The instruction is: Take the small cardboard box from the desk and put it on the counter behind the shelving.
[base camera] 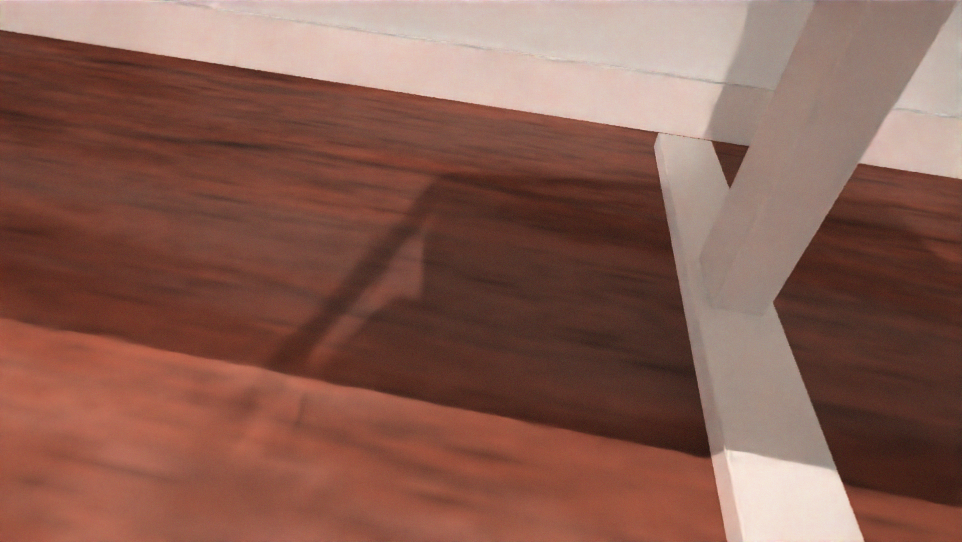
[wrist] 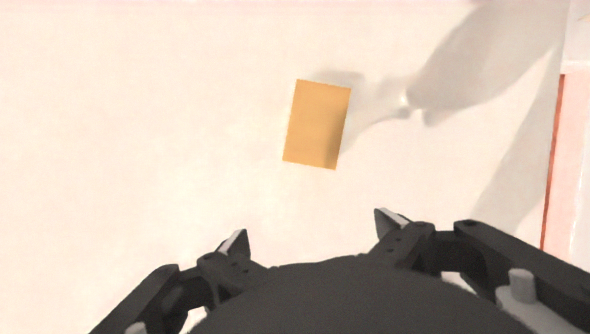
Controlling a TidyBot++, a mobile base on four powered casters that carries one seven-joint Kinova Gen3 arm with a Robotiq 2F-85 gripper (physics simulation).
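Places are measured from the arm's base along level axes (x back, y right, z up), in centimetres.
Pixels of known places: gripper, between the fingertips: (wrist: 311, 232).
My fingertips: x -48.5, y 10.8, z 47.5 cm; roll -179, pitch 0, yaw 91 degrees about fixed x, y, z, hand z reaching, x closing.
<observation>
For each thing: its top centre in the pictures, then the offset to it from my fingertips. "spot": a spot on its surface instead. Level surfaces: height alone.
- small cardboard box, centre of its top: (wrist: 316, 124) dy +2.3, dx -8.2, dz -10.2 cm
- pale desk top, height of its surface: dz -15.2 cm
- white desk leg, a spot on its surface: (base camera: 828, 154) spot: dy +16.6, dx +3.4, dz -68.1 cm
- reddish wood floor, height of its surface: dz -87.1 cm
The small cardboard box (wrist: 316, 125) shows in the wrist view as an orange-tan rectangle, lying on the pale desk top (wrist: 125, 125), a little above the middle of the view. My gripper (wrist: 311, 232) is open and empty, with its two fingers wide apart. It hangs above the desk, and the box is beyond the fingertips, not between them. The gripper's shadow falls on the desk to the right of the box. The counter and the shelving do not show in either view.
In the base camera view, a white desk leg (base camera: 828, 154) slants down to a white foot bar (base camera: 760, 377) on the reddish wood floor (base camera: 201, 269). A pale wall with a baseboard (base camera: 403, 74) runs behind. In the wrist view, the desk's edge is at the right.
</observation>
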